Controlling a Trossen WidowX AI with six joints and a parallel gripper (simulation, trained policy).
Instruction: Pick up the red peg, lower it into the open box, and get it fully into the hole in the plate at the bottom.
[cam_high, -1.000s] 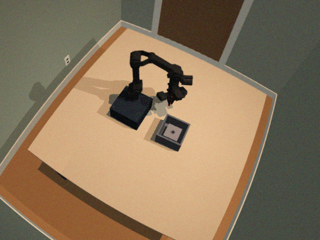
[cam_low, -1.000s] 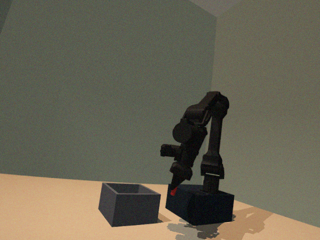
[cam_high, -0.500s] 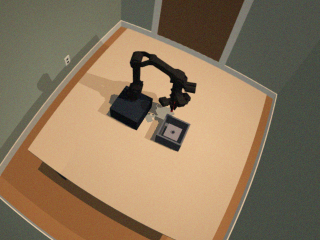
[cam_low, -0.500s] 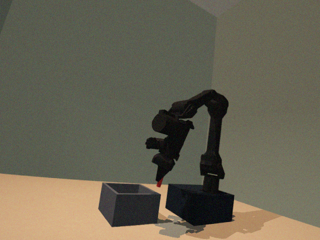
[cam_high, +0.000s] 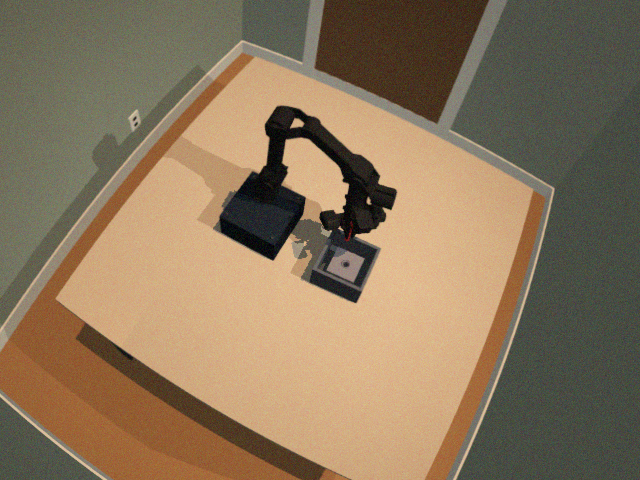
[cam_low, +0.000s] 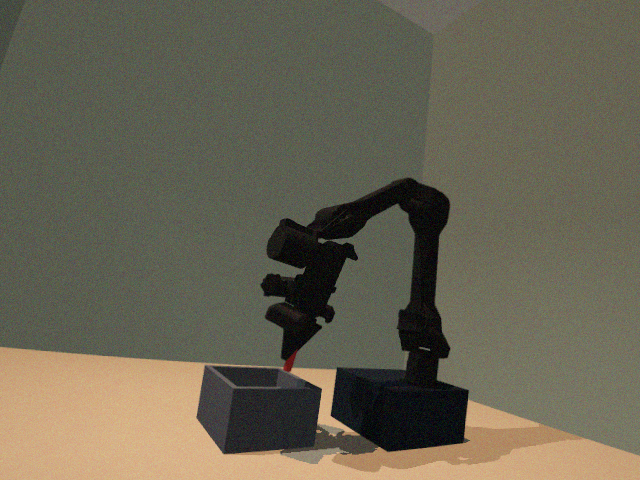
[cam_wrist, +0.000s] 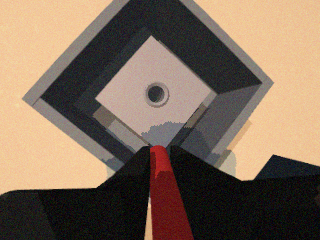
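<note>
Now: gripper tip 20 mm below the red peg, 10 mm to the right of it and 10 mm past it. Also, from my gripper tip: dark blue box 110 mm below, 40 mm to the right, 20 mm ahead; light grey plate 90 mm below, 40 mm to the right, 20 mm ahead.
</note>
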